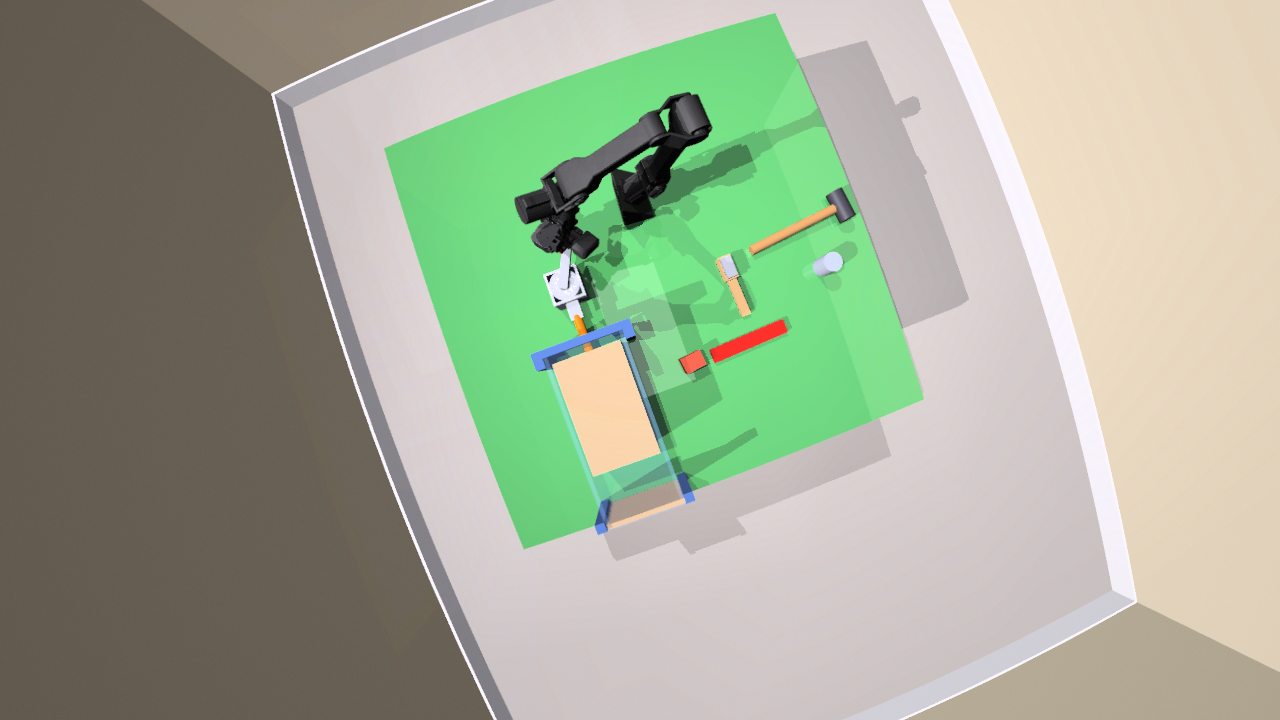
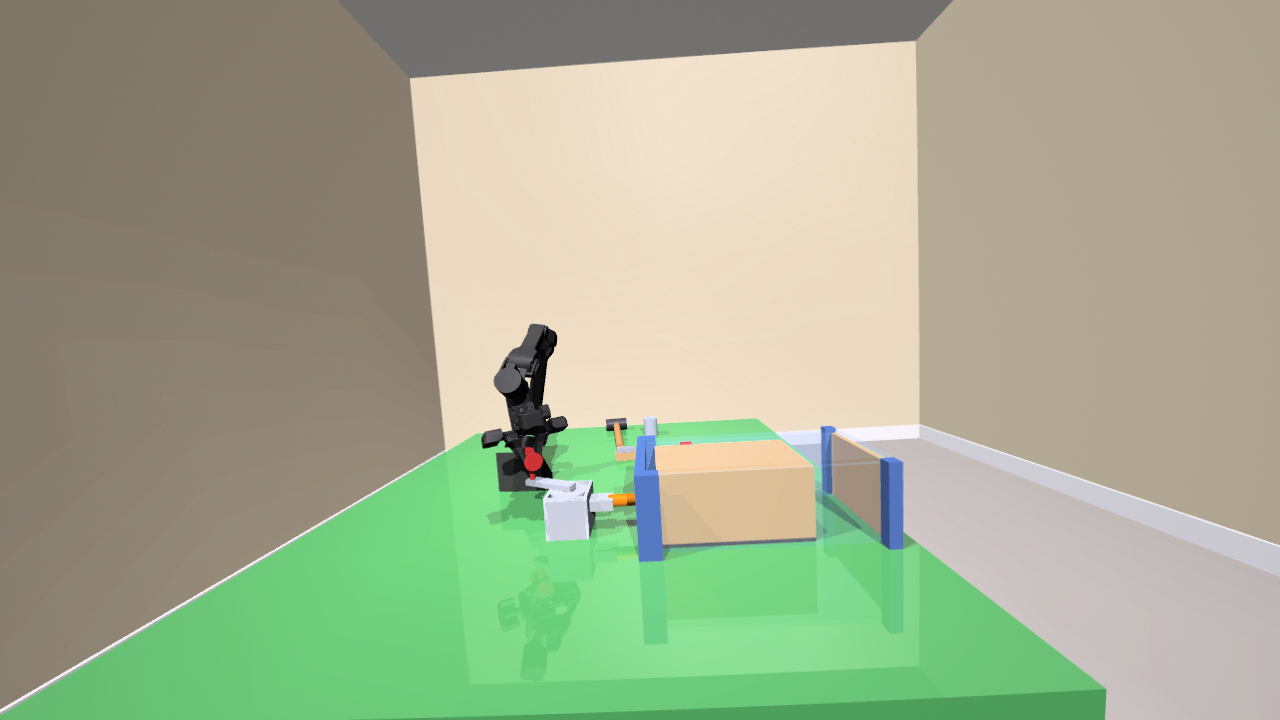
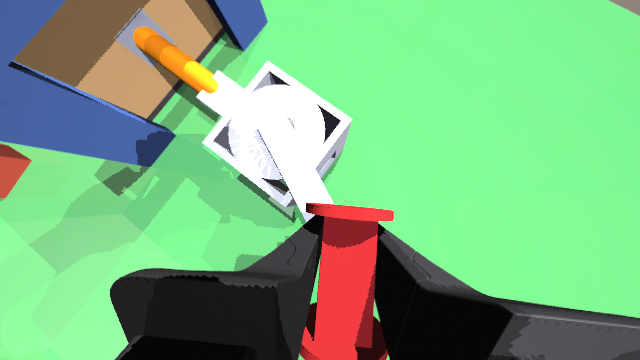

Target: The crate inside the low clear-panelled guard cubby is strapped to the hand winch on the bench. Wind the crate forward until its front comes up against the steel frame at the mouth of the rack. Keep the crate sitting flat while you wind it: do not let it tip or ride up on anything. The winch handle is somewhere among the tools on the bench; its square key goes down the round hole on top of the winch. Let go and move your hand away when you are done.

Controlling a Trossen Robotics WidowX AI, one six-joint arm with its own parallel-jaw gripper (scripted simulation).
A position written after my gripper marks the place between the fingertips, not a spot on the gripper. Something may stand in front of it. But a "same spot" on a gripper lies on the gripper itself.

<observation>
My gripper shows in image 1 (559, 248), in image 2 and in image 3. One and the same spot on my gripper: (image 3: 267, 303) is (image 2: 537, 434).
</observation>
